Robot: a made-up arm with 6 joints.
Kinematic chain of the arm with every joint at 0, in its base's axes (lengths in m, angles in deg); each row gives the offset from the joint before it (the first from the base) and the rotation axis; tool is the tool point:
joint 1: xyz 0 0 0.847 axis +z
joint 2: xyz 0.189 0 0 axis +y
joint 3: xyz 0 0 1.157 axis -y
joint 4: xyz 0 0 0.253 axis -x
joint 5: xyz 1.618 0 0 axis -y
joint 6: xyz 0.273 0 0 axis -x
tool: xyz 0 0 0
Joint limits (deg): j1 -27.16..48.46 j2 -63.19..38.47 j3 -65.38..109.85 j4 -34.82..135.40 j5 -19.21..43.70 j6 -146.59..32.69
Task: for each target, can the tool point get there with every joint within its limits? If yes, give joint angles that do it. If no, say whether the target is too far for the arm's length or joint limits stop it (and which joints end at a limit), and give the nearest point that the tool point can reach.
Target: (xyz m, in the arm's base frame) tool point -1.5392 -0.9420 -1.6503
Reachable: no: joint limits stop it (at a limit: joint 1, joint 2, joint 3, joint 5) | nearest point 0.5471 -0.3595 -0.1155 | short by 2.655 m
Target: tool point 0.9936 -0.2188 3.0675
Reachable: yes | joints -11.68 -32.21 1.29 40.61 -4.23 -1.22
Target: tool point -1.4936 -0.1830 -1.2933
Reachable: no: joint limits stop it (at a limit: joint 1, joint 2, joint 3, joint 4, joint 5) | nearest point 0.2918 0.5290 -0.0382 | short by 2.296 m
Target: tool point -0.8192 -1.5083 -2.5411
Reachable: no: too far | nearest point 0.5801 -0.3982 -0.1271 | short by 3.003 m
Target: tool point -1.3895 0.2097 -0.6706
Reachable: no: joint limits stop it (at a limit: joint 1, joint 2, joint 3, joint 4, joint 5) | nearest point 0.2918 0.5290 -0.0382 | short by 1.824 m
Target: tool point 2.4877 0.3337 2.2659
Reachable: yes | joints 4.79 24.18 27.17 83.70 27.39 -121.71
